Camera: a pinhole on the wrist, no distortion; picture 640 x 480 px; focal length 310.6 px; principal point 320.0 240.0 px. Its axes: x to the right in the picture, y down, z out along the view. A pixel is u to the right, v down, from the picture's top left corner.
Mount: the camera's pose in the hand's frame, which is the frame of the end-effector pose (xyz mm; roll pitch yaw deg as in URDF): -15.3 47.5 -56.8 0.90 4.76 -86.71
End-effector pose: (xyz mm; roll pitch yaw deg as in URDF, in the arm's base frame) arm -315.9 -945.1 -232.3 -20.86 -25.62 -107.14
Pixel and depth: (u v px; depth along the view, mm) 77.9 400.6 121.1
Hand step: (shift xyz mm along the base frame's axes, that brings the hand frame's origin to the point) 136.9 -71.4 35.5
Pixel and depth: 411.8 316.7 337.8
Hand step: 42.8 48.3 284.4
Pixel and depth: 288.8 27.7 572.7
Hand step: 375.4 487.5 240.9
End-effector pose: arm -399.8 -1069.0 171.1 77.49 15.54 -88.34
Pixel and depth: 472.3 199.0 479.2
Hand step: -443.4 91.8 -113.9
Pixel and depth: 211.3 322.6 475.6
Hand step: -378.6 -176.1 234.2
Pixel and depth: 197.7 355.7 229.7
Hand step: -146.9 -107.1 136.8
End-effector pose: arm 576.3 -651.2 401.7 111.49 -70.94 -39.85
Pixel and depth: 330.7 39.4 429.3
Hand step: -177.9 -285.5 -329.1
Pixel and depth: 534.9 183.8 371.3
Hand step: 107.0 -325.8 -176.4
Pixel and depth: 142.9 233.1 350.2
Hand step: -308.5 -219.8 -7.4
